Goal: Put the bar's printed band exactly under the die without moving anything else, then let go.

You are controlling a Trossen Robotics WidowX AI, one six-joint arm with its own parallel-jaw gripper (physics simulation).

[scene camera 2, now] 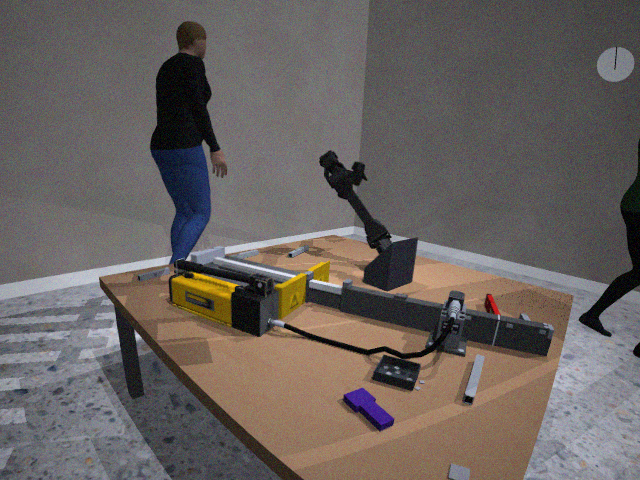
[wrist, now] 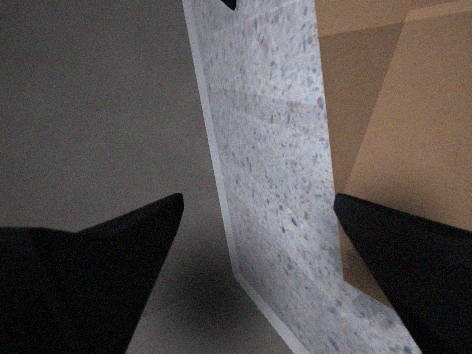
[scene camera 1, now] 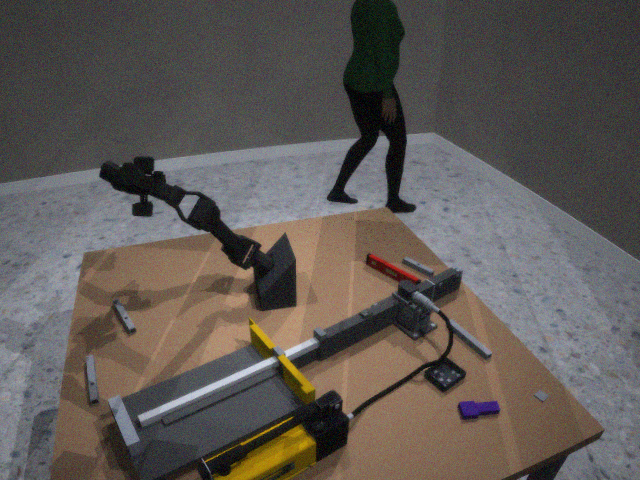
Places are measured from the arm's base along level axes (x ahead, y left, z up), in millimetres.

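Pixels of known places: gripper, fingertip midpoint: (scene camera 2: 362, 188) (wrist: 258, 200); arm's base, link origin: (scene camera 2: 390, 255) (scene camera 1: 267, 265).
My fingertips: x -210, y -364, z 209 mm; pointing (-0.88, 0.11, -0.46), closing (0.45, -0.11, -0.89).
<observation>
Ahead of a thing's pixels: the offset from my fingertips to its top centre. "spot": to the spot under its first point.
A long silver bar {spot: dy +193, dx +658, dz -239 mm} (scene camera 1: 217, 383) (scene camera 2: 258, 267) lies along a dark grey bed, passes through the yellow guard {spot: dy +384, dx +695, dz -217 mm} (scene camera 1: 297, 379) (scene camera 2: 292, 295) and runs up to the dark rail {spot: dy +596, dx +498, dz -252 mm} (scene camera 1: 361, 326) (scene camera 2: 392, 308). A printed band on the bar cannot be made out. A grey head {spot: dy +755, dx +488, dz -246 mm} (scene camera 1: 413, 315) (scene camera 2: 452, 322) with a cable straddles the rail; the die cannot be told apart on it. My gripper (scene camera 1: 143, 187) (wrist: 258, 200) is open and empty, raised high past the table's back left, well away from the bar and head. The wrist view looks past the table's edge to floor and wall.
A yellow-black unit {spot: dy +314, dx +891, dz -225 mm} (scene camera 1: 279, 454) (scene camera 2: 206, 299) stands beside the bed, cabled to the head. A black tray {spot: dy +785, dx +676, dz -307 mm} (scene camera 1: 444, 374) (scene camera 2: 397, 372), a purple piece {dy +823, dx +815, dz -294 mm} (scene camera 1: 478, 408) (scene camera 2: 369, 409), a red level {dy +792, dx +202, dz -269 mm} (scene camera 1: 391, 268) (scene camera 2: 492, 304) and loose short bars lie around. Two people stand behind the table.
</observation>
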